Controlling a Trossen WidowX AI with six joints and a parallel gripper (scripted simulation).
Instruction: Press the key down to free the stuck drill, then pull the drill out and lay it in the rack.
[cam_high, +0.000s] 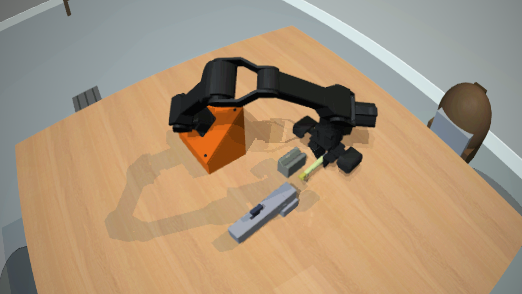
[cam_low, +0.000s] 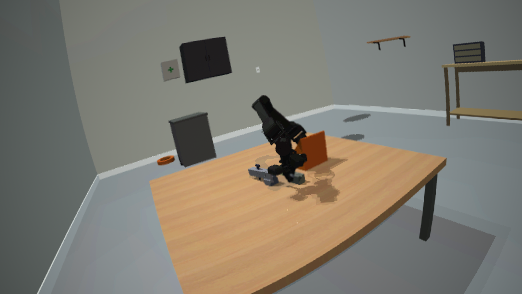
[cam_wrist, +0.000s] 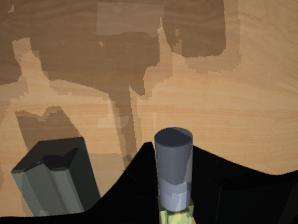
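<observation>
Now: the drill 4 cm to the right of my gripper tip, 3 cm above it and 1 cm ahead of it. Round my gripper tip: grey block: 20 cm to the right, 3 cm ahead; then dark key: 23 cm to the right, 4 cm ahead, 1 cm above; then grey rack: 7 cm behind, 5 cm to the right, 2 cm below.
</observation>
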